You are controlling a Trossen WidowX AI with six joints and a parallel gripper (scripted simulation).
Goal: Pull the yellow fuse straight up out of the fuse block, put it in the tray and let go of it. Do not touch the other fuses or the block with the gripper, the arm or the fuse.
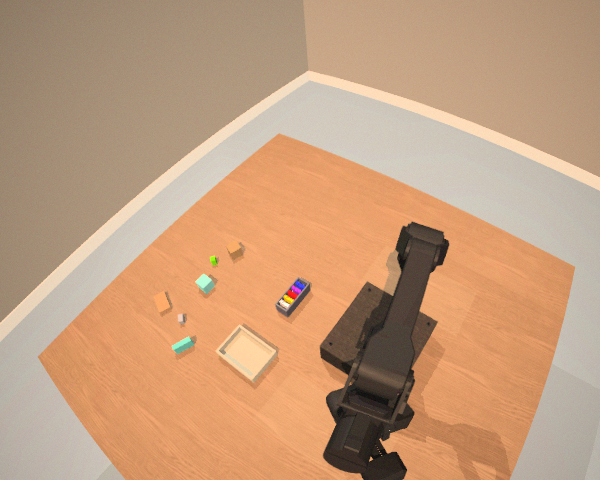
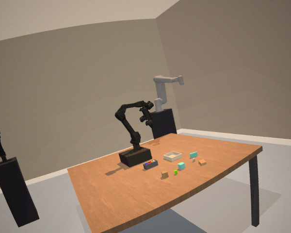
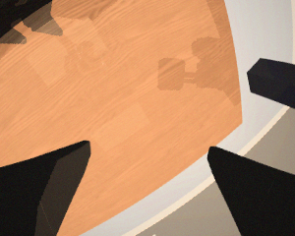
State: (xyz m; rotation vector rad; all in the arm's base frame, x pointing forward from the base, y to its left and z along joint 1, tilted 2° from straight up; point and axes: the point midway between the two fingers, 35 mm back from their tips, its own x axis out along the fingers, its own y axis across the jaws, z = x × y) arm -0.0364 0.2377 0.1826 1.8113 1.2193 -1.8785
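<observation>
The yellow fuse is 340 mm ahead of my gripper tip, 320 mm to the right of it and 210 mm below it. Also, from my gripper tip: tray (370 mm ahead, 230 mm below, 130 mm to the right).
</observation>
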